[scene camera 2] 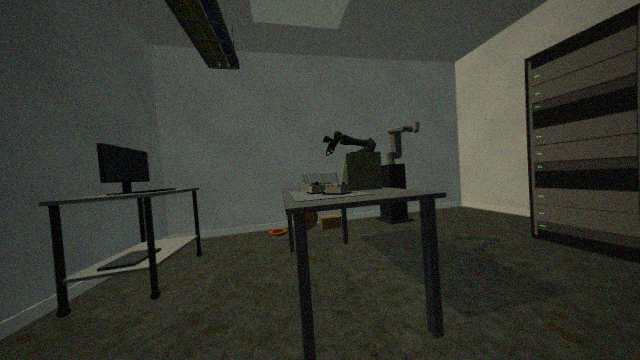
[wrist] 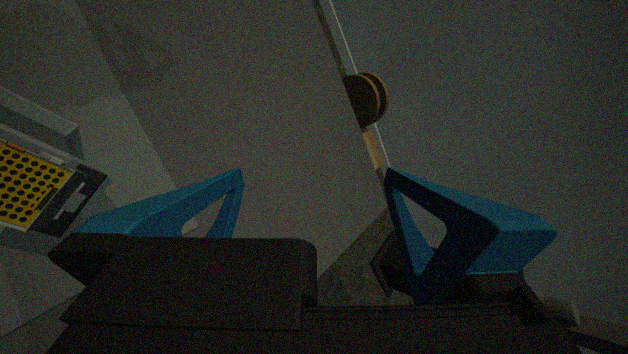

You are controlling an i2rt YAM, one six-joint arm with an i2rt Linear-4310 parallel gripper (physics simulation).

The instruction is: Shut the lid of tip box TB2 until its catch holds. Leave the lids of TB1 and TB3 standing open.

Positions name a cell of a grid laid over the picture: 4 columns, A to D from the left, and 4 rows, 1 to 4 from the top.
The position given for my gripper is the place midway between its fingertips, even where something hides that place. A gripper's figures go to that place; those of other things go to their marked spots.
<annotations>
My gripper (wrist: B2) is 13 cm from the lens. A pale mat (wrist: A1) is 51 cm from the lens.
</annotations>
